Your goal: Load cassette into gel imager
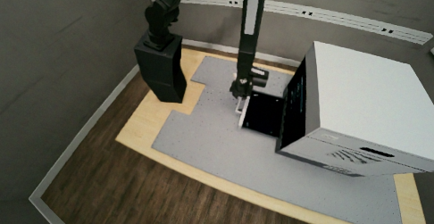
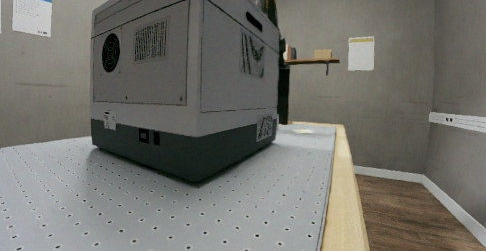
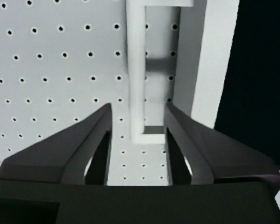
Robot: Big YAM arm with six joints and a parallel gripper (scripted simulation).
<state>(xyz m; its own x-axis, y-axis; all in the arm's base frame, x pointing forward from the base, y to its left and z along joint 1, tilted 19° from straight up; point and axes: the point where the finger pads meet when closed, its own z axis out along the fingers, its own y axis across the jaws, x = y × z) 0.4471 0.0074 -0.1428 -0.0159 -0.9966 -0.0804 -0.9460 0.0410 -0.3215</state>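
My hand is 5 cm past the cassette FINISHED, 24 cm to the right of it and 10 cm above it. The rest, counted from my hand: drawer: 15 cm ahead, 6 cm below.
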